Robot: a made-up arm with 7 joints. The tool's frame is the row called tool.
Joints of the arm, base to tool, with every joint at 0 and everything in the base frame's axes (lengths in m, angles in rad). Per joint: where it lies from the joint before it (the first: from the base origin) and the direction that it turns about. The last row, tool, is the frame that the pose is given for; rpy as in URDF.
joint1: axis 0 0 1 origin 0.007 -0.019 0.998
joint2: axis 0 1 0 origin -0.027 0.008 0.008
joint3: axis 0 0 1 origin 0 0.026 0.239
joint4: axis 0 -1 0 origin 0.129 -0.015 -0.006
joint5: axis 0 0 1 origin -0.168 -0.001 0.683
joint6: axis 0 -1 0 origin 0.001 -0.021 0.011
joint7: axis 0 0 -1 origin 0.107 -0.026 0.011
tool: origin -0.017 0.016 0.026 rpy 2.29 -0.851 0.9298
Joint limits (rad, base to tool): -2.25..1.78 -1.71..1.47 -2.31..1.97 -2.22..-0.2 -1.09..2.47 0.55..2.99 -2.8..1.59
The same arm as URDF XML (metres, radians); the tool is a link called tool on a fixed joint. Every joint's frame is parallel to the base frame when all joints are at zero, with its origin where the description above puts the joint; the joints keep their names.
<robot name="arm">
<joint name="joint1" type="revolute"><parent link="base_link"/><child link="link1"/><origin xyz="0.007 -0.019 0.998"/><axis xyz="0 0 1"/><limit lower="-2.25" upper="1.78"/></joint>
<joint name="joint2" type="revolute"><parent link="link1"/><child link="link2"/><origin xyz="-0.027 0.008 0.008"/><axis xyz="0 1 0"/><limit lower="-1.71" upper="1.47"/></joint>
<joint name="joint3" type="revolute"><parent link="link2"/><child link="link3"/><origin xyz="0 0.026 0.239"/><axis xyz="0 0 1"/><limit lower="-2.31" upper="1.97"/></joint>
<joint name="joint4" type="revolute"><parent link="link3"/><child link="link4"/><origin xyz="0.129 -0.015 -0.006"/><axis xyz="0 -1 0"/><limit lower="-2.22" upper="-0.2"/></joint>
<joint name="joint5" type="revolute"><parent link="link4"/><child link="link5"/><origin xyz="-0.168 -0.001 0.683"/><axis xyz="0 0 1"/><limit lower="-1.09" upper="2.47"/></joint>
<joint name="joint6" type="revolute"><parent link="link5"/><child link="link6"/><origin xyz="0.001 -0.021 0.011"/><axis xyz="0 -1 0"/><limit lower="0.55" upper="2.99"/></joint>
<joint name="joint7" type="revolute"><parent link="link6"/><child link="link7"/><origin xyz="0.107 -0.026 0.011"/><axis xyz="0 0 -1"/><limit lower="-2.8" upper="1.59"/></joint>
<joint name="tool_fixed" type="fixed"><parent link="link7"/><child link="tool"/><origin xyz="-0.017 0.016 0.026" rpy="2.29 -0.851 0.9298"/></joint>
<link name="base_link"/>
<link name="link1"/>
<link name="link2"/>
<link name="link3"/>
<link name="link4"/>
<link name="link5"/>
<link name="link6"/>
<link name="link7"/>
<link name="tool"/>
</robot>

